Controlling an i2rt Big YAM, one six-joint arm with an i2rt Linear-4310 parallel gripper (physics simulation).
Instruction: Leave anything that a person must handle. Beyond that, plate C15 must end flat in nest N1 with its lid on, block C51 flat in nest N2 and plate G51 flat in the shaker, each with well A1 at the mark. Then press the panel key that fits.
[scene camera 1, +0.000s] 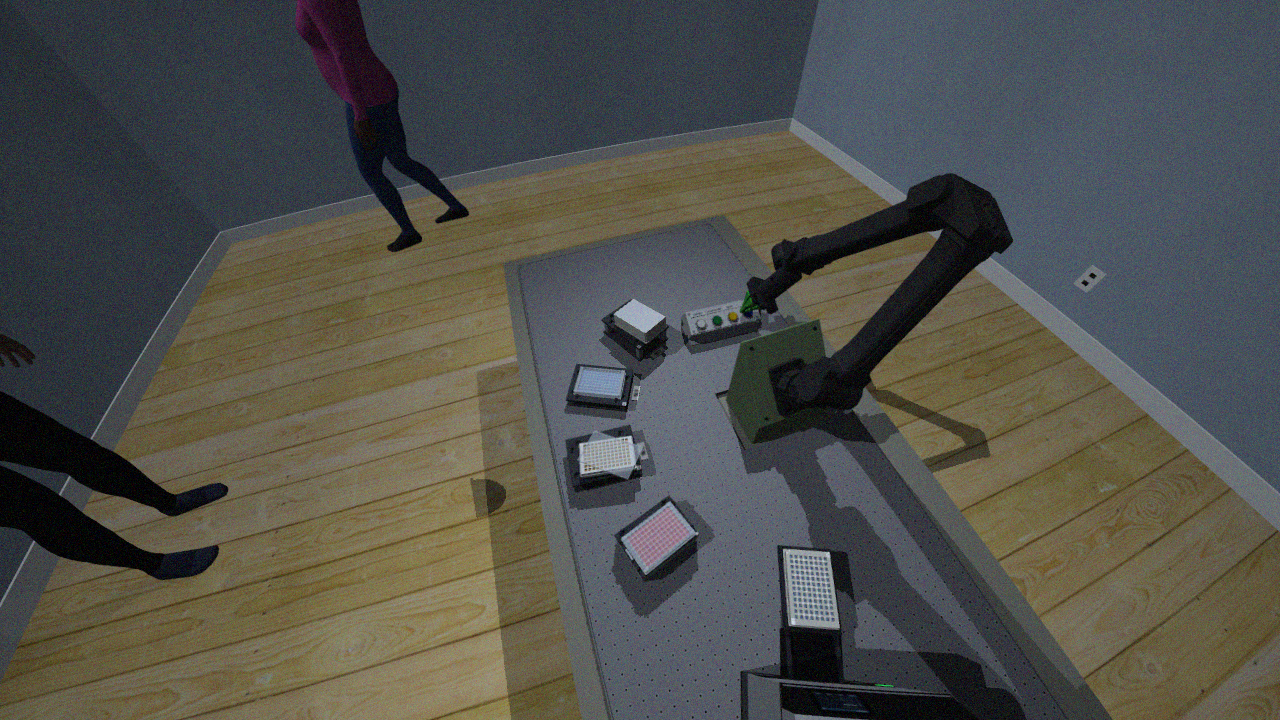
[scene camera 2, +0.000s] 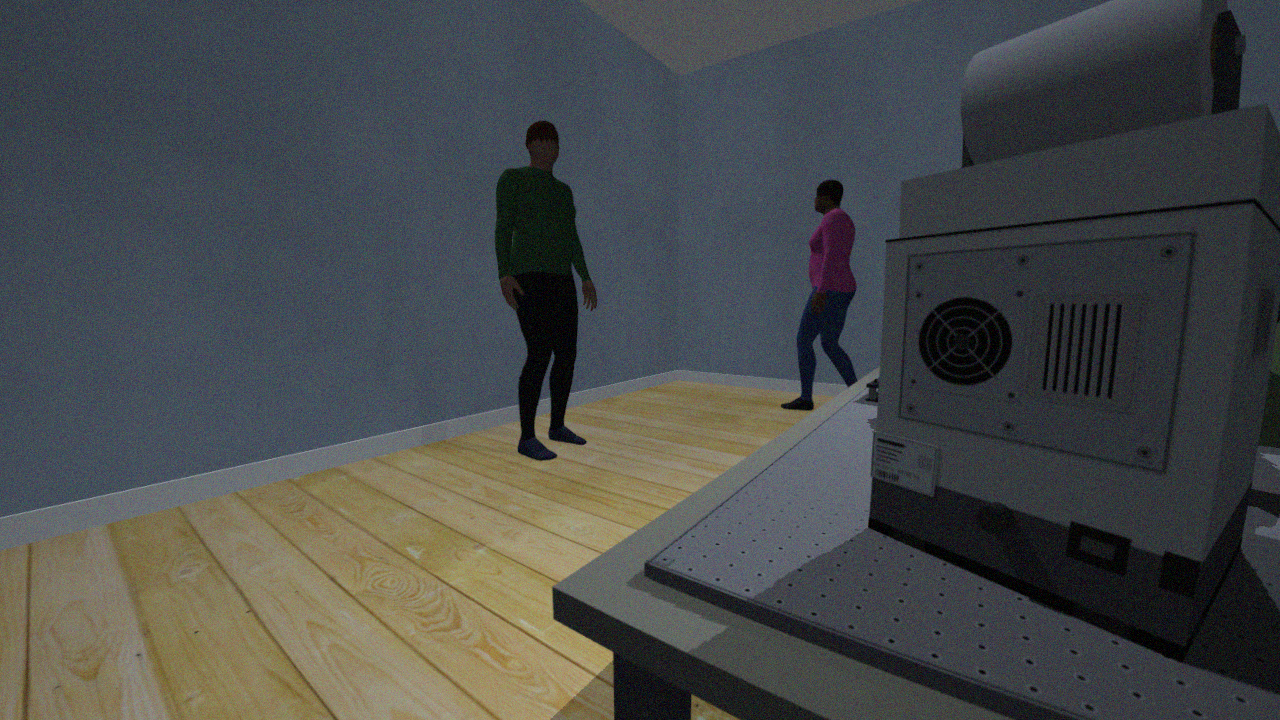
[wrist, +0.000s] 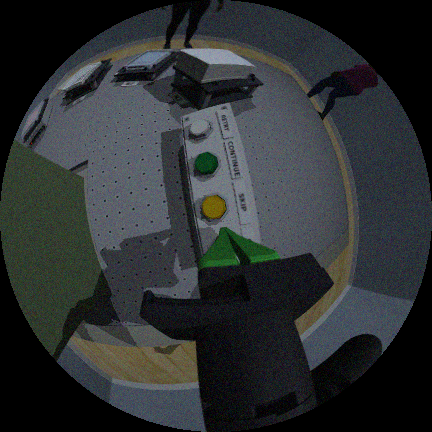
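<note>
The key panel (scene camera 1: 708, 312) (wrist: 197, 145) has a white key (scene camera 1: 701, 324) (wrist: 200, 128), a green key (scene camera 1: 717, 320) (wrist: 206, 163) and a yellow key (scene camera 1: 733, 317) (wrist: 214, 207). RETRY, CONTINUE and SKIP are readable. My gripper (scene camera 1: 744, 309) (wrist: 222, 231) is shut and empty at the panel's blue-key end, hiding that key in the wrist view. A pale block (scene camera 1: 639, 317) (wrist: 215, 62), a blue plate (scene camera 1: 599, 382) (wrist: 152, 59), a cream plate (scene camera 1: 608, 456) with a pale piece askew, a pink plate (scene camera 1: 659, 537) and a white plate (scene camera 1: 810, 588) sit on dark holders. Their codes are unreadable.
A large instrument (scene camera 2: 1029, 331) stands at the table end. The green arm mount (scene camera 1: 760, 385) (wrist: 40, 215) is beside the panel. A person in pink (scene camera 1: 358, 62) (scene camera 2: 835, 250) (wrist: 357, 82) and one in green (scene camera 2: 537, 223) stand off the table.
</note>
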